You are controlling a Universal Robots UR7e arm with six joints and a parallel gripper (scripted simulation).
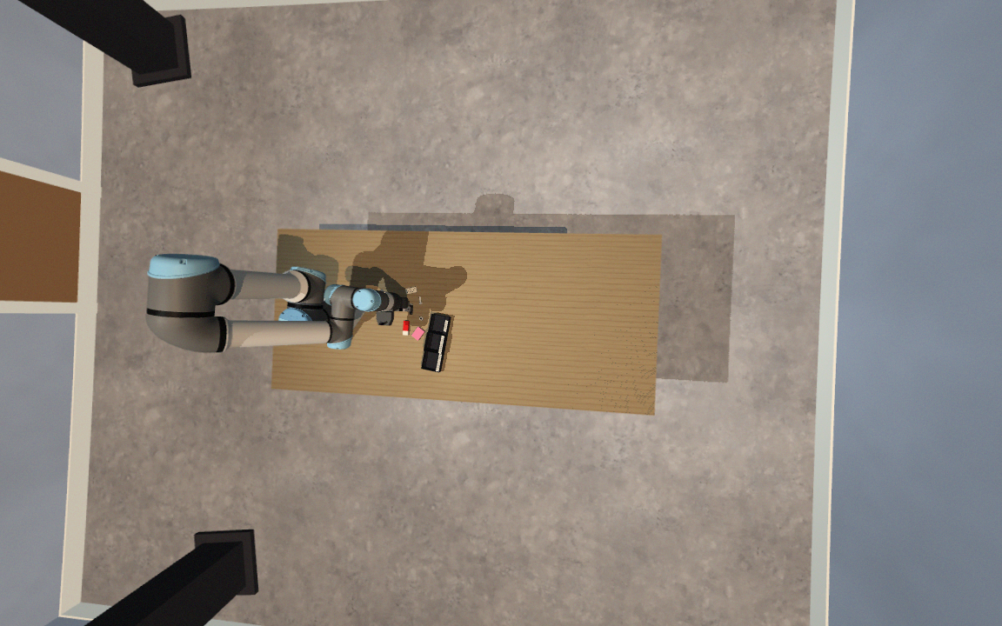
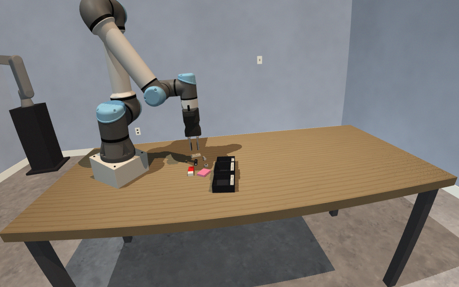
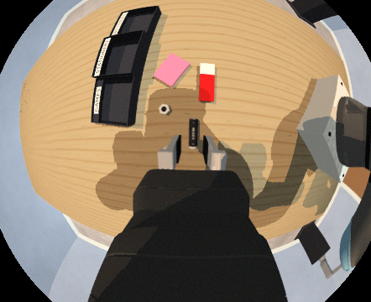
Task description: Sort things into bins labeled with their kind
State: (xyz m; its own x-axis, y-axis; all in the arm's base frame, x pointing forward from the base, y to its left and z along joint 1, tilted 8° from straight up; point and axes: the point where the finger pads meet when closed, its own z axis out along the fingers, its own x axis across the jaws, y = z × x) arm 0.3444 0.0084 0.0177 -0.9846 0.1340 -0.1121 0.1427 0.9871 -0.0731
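The black battery lies 80 mm below my hand. The rest, counted from my hand: white domino 10 mm ahead, 90 mm to the left, 80 mm below; hex nut 40 mm ahead, 50 mm to the right, 90 mm below; screw 40 mm ahead, 30 mm to the left, 80 mm below.
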